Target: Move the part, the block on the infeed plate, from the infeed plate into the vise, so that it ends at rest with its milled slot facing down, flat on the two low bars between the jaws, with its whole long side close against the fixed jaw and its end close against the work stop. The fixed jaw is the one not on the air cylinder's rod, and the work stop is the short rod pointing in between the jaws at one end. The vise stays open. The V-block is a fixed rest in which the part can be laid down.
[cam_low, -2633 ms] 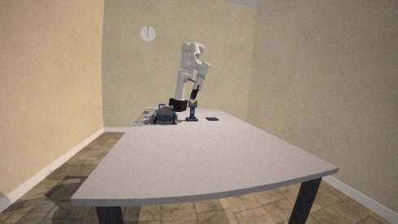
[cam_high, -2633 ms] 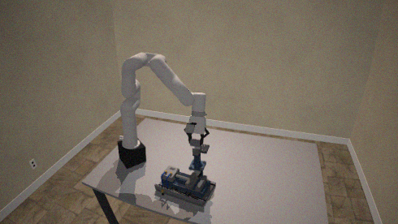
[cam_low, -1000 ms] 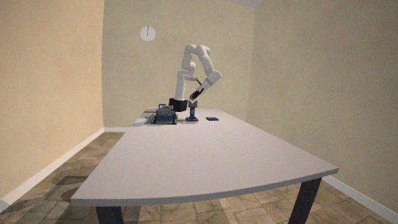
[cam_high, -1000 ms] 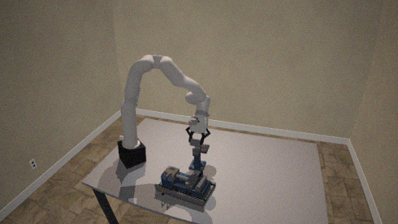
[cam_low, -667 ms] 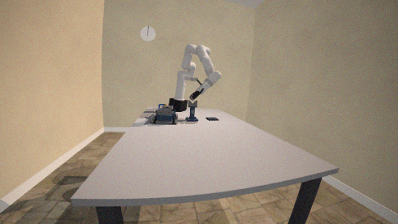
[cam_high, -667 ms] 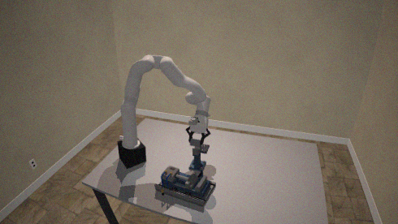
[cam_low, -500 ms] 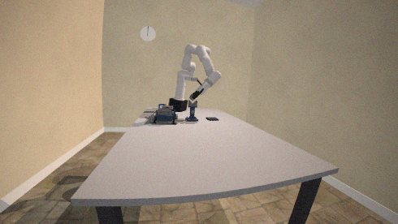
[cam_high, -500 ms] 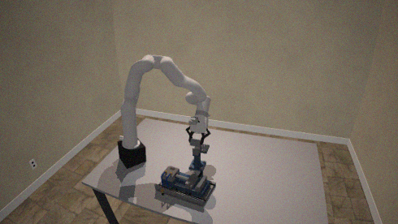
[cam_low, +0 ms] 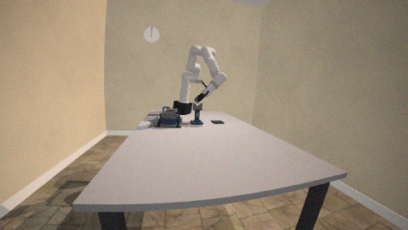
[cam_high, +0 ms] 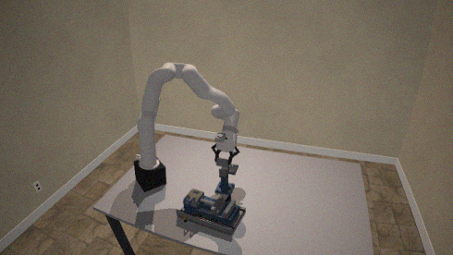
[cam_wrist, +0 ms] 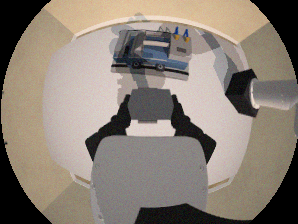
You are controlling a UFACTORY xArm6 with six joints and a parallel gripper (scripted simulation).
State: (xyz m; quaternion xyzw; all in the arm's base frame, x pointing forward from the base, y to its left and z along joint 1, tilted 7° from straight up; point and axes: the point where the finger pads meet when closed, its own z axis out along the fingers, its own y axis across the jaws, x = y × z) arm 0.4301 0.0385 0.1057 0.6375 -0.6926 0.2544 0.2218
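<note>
Right now the part is 1 cm below my hand. Also, from my hand: vise 21 cm to the right, 15 cm below, 1 cm behind; then dark infeed plate 19 cm below, 18 cm to the left, 1 cm behind.
</note>
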